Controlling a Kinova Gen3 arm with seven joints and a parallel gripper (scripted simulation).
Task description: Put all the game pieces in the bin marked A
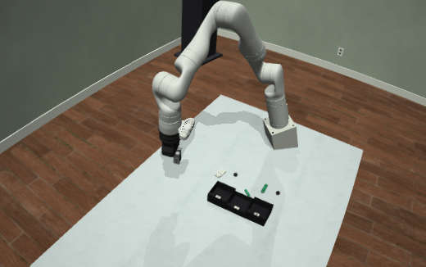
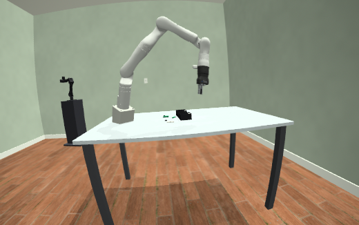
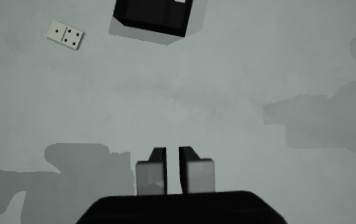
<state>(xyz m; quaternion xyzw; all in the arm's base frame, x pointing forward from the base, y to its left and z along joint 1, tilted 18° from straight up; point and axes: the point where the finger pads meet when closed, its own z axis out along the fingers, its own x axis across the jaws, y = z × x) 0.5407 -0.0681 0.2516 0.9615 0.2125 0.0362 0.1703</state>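
Now: hand 120 mm past the black three-compartment bin, 220 mm to the right of it and 190 mm above it. The rest, counted from my hand: white domino: 210 mm behind, 50 mm to the left, 200 mm below; green item: 200 mm behind, 210 mm to the left, 200 mm below.
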